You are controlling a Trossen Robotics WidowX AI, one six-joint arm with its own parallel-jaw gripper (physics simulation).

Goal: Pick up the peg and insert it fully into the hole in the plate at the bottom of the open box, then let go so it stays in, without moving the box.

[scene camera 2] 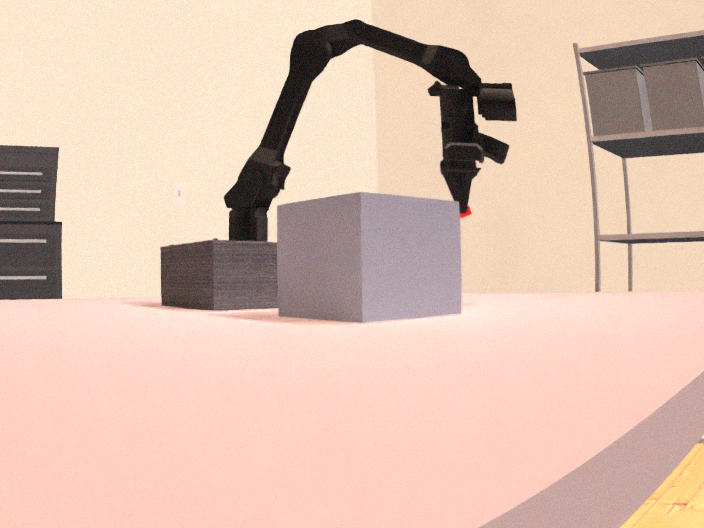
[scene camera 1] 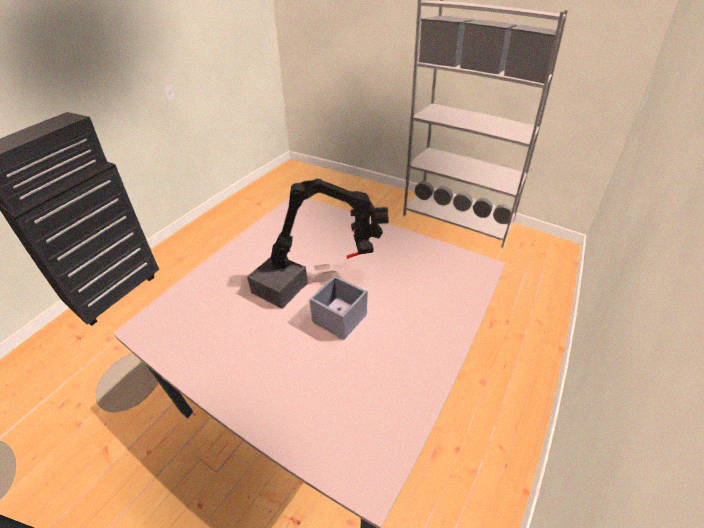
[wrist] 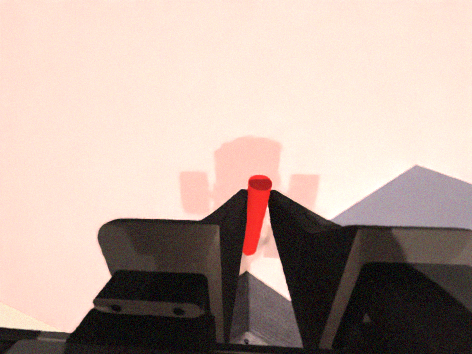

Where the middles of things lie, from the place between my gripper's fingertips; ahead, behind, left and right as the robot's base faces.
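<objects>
I see the red peg (wrist: 259, 186) 20 mm behind my hand, 10 mm to the right of it and 10 mm below it. Going by their middles, the red peg is the nearest to my hand of the things named here. The blue-grey box (scene camera 2: 362, 257), counted from my hand as well, is 10 mm ahead, 260 mm to the right and 70 mm below.
</objects>
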